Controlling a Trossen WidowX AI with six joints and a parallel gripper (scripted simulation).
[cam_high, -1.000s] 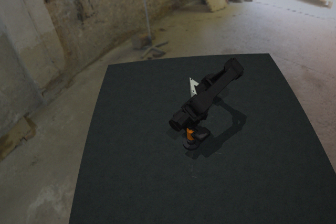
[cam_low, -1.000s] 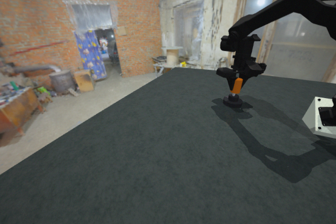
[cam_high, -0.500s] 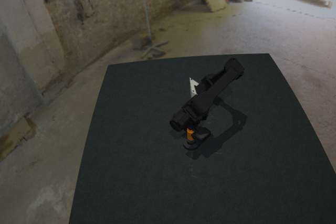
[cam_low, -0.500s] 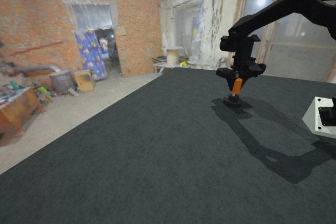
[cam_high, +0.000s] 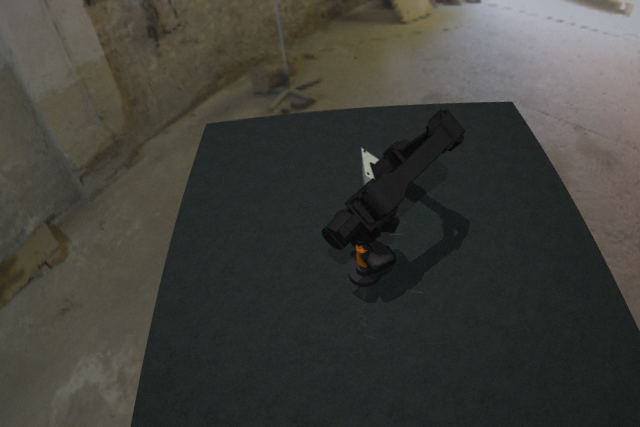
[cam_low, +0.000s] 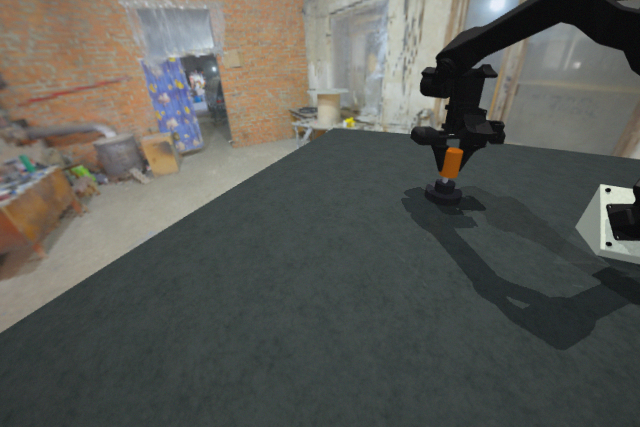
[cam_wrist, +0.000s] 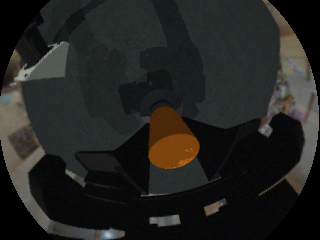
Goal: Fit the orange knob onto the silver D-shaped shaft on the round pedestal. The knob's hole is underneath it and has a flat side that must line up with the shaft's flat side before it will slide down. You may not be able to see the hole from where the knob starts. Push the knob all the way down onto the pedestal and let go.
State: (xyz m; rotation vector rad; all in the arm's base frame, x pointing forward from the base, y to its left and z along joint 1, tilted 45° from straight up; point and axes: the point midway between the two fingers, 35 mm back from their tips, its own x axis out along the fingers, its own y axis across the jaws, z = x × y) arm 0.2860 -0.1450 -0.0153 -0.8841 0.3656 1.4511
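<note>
The round pedestal lies 4 cm below my gripper tip. The rest, counted from my gripper tip: orange knob (3 cm above).
</note>
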